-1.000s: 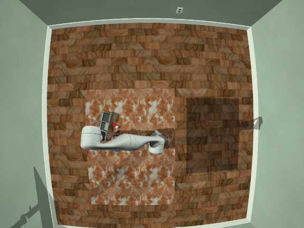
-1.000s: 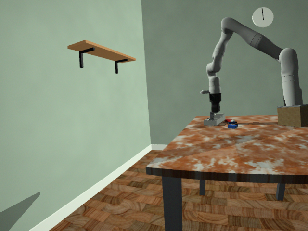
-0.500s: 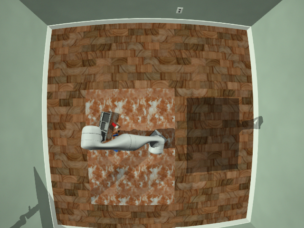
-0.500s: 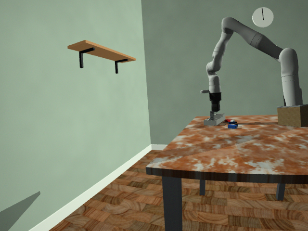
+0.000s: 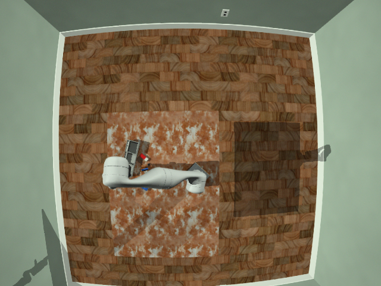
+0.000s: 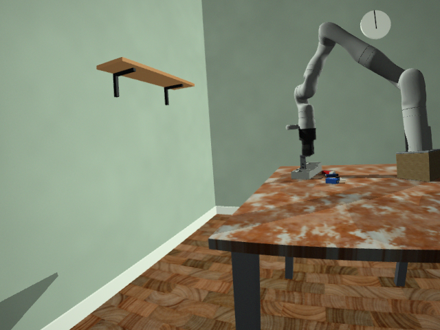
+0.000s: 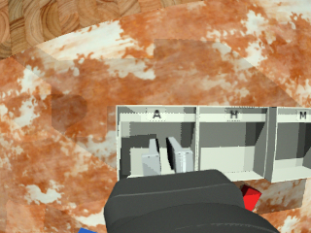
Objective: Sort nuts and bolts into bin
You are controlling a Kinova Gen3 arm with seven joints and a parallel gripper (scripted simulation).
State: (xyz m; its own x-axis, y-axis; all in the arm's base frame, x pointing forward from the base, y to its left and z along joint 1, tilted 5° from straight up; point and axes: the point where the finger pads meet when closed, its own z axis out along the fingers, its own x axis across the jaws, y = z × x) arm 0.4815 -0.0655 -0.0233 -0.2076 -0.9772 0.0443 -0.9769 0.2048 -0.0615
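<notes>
Right now my hand is 150 mm past the dark nut, 50 mm above it and 20 mm to the left of it. From my hand the other things lie so: grey bin rack: 80 mm to the right, 30 mm below, 20 mm behind; red piece: 130 mm behind, 70 mm to the right, 50 mm below; blue stick: 120 mm behind, 50 mm below, 10 mm to the left.
</notes>
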